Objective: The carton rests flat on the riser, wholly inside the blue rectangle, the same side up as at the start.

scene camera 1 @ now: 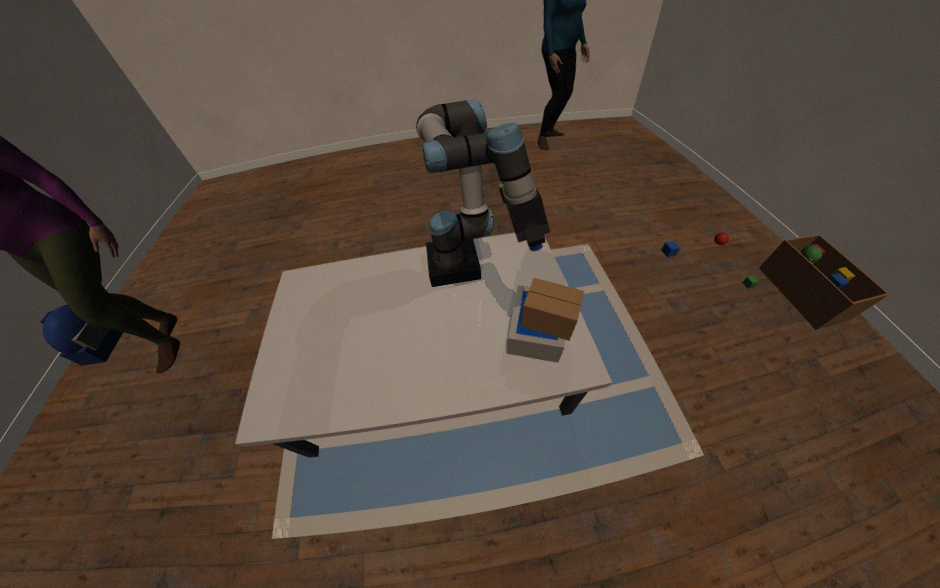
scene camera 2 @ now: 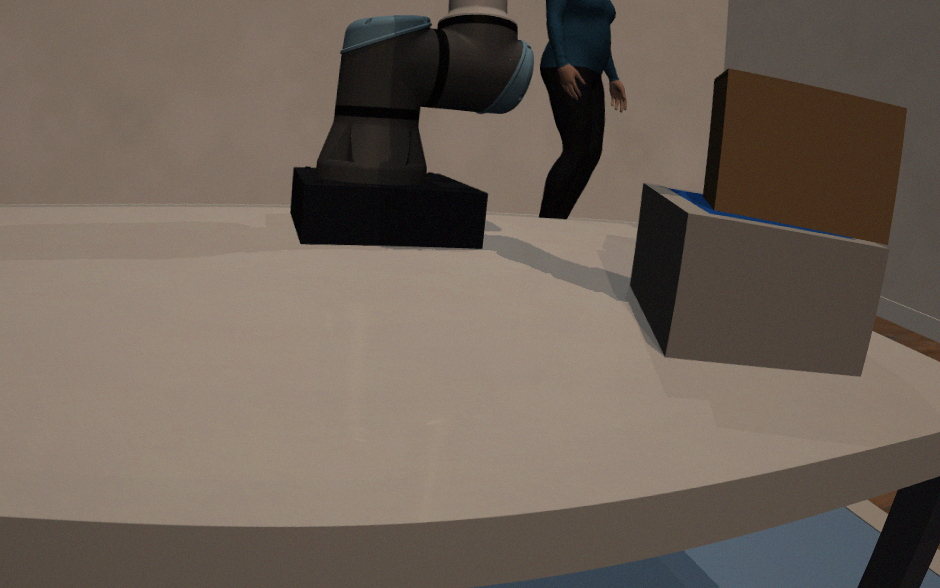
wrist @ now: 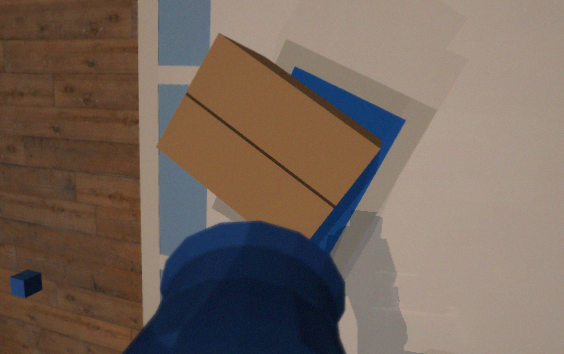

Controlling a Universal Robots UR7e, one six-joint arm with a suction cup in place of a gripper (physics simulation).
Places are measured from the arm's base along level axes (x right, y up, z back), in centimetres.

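Pixels of known places: hand, its tool point: [scene camera 1: 536,247] [wrist: 251,300]; arm's base, origin of its link: [scene camera 1: 448,257] [scene camera 2: 370,178].
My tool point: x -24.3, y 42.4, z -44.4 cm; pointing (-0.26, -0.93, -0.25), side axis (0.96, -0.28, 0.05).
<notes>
For each thing: its top centre in the pictures, then the offset to it from my tool point. Level surfaces: height alone.
- brown carton, centre of its top: [wrist: 257,147] [scene camera 2: 805,91] [scene camera 1: 554,298] dx -9.1, dy -24.6, dz -0.2 cm
- grey riser, centre of its top: [scene camera 2: 754,210] [wrist: 311,164] [scene camera 1: 539,314] dx -6.4, dy -37.6, dz +2.7 cm
- blue rectangle, centre of its top: [scene camera 2: 754,210] [wrist: 311,164] [scene camera 1: 539,314] dx -6.4, dy -37.6, dz +2.7 cm
- white table, height of its surface: dy -49.6 cm
The brown carton [scene camera 1: 552,308] [scene camera 2: 807,159] [wrist: 260,145] stands on the grey riser [scene camera 1: 533,348] [scene camera 2: 776,298] [wrist: 415,125], its seamed face up. It looks level. It is turned relative to the blue rectangle [scene camera 1: 530,330] [scene camera 2: 689,199] [wrist: 360,107] and shifted to the right in scene camera 1. Blue shows along its left side there. In the wrist view its left part reaches past the rectangle and appears to overhang the riser's edge; the rectangle's far side is hidden beneath it. My suction cup [scene camera 1: 535,246] [wrist: 255,237] is open, apart from the carton, above and behind it. The cup does not show in scene camera 2.
The riser stands near the right end of the white table [scene camera 1: 402,360] [scene camera 2: 346,388]. The arm's black base [scene camera 1: 454,270] [scene camera 2: 388,214] is behind and left of it. A person in teal [scene camera 1: 564,41] [scene camera 2: 578,69] stands behind. A crate [scene camera 1: 807,294] and toys lie on the floor at the right.
</notes>
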